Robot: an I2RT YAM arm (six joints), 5 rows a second.
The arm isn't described. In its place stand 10 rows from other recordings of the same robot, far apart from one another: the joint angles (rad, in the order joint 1, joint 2, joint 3, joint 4, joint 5, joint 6), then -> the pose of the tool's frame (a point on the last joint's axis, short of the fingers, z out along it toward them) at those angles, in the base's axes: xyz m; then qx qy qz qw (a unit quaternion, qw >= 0).
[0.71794, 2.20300, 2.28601, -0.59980, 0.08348, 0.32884] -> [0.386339, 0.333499, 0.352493, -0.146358, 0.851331, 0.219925, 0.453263]
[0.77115, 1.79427, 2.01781, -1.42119, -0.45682, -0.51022] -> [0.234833, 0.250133, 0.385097, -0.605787, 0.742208, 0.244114, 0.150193]
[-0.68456, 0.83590, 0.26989, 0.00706, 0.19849, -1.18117] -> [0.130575, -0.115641, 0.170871, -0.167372, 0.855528, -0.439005, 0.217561]
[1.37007, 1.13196, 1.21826, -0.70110, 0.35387, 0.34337] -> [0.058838, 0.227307, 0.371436, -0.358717, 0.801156, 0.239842, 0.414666]
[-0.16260, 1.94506, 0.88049, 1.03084, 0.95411, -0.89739] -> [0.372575, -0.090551, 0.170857, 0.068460, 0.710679, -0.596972, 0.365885]
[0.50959, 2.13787, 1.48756, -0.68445, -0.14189, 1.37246] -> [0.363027, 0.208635, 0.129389, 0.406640, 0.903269, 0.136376, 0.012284]
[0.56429, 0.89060, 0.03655, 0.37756, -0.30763, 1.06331] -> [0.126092, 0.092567, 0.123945, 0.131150, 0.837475, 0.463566, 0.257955]
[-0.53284, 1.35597, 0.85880, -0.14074, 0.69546, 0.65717] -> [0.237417, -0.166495, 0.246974, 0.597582, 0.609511, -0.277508, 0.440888]
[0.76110, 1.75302, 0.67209, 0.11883, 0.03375, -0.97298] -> [0.217123, 0.205161, 0.095276, -0.724002, 0.621115, -0.047692, 0.296247]
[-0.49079, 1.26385, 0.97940, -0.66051, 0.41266, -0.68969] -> [0.217884, -0.132626, 0.267592, -0.029707, 0.932919, -0.329637, 0.141843]
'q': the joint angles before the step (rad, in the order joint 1, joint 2, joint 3, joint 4, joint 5, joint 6). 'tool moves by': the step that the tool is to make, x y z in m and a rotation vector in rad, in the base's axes. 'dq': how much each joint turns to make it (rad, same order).
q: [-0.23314 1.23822 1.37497 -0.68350 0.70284 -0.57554]
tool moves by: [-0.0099 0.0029 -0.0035 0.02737 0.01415 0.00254]
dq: [0.00061 -0.03081 -0.02012 -0.04640 -0.01414 0.02437]
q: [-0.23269 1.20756 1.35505 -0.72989 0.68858 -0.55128]
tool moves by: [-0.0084 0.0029 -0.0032 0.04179 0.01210 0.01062]
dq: [0.00020 -0.02350 -0.01089 -0.05420 -0.03007 0.03235]
